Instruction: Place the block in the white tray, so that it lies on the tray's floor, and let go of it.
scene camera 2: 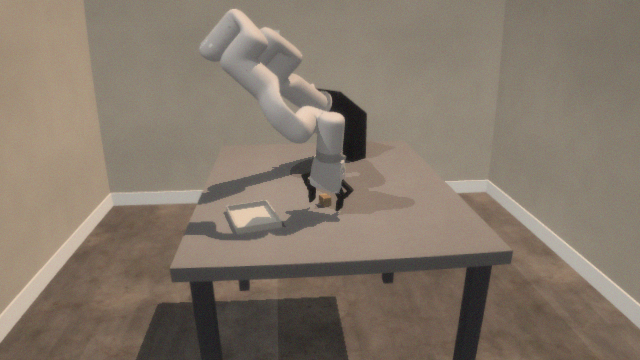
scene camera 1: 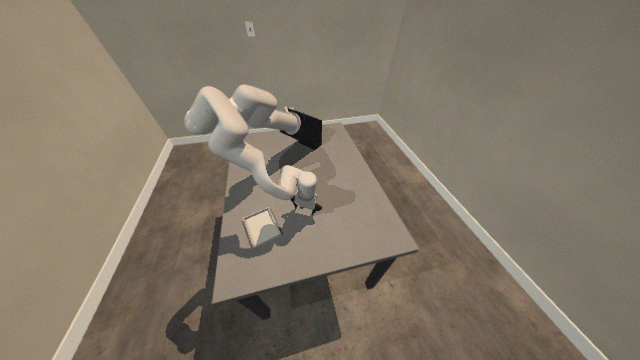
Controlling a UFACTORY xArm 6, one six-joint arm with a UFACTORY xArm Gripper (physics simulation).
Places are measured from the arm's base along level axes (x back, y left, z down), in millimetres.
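Pixels of known places: gripper, fingertip midpoint: (scene camera 2: 325,204) (scene camera 1: 304,209); arm's base, link origin: (scene camera 2: 319,106) (scene camera 1: 292,123).
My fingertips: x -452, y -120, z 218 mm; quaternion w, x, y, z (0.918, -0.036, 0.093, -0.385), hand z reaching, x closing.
Observation:
For each thing: its top centre in the pictures, then the offset to it from my fingertips. Level surfaces: height alone.
- small orange-brown block, top centre: (scene camera 2: 325,195) dx +46, dy +14, dz -11 mm
- white tray, top centre: (scene camera 2: 252,213) (scene camera 1: 261,225) dx +4, dy -224, dz -1 mm
- grey table, surface height: dz +19 mm
The small orange-brown block (scene camera 2: 325,200) stands on the table, between the parted fingers of my gripper (scene camera 1: 305,210) (scene camera 2: 325,204). The gripper points down and is open, with a dark finger on each side of the block and a gap to each. In scene camera 1 the gripper hides the block. The white tray (scene camera 1: 256,225) (scene camera 2: 244,217) is a shallow square with low walls. It lies to the left of the gripper and a little nearer the front edge, and no block shows in it. Part of its floor is in shadow.
The grey table (scene camera 1: 350,230) (scene camera 2: 390,230) carries the tray and block. The arm's black base block (scene camera 1: 310,131) (scene camera 2: 354,127) stands at the back of the table. The white arm (scene camera 1: 227,125) (scene camera 2: 247,70) arches over the back left. Shadows of the arm fall across the table and tray.

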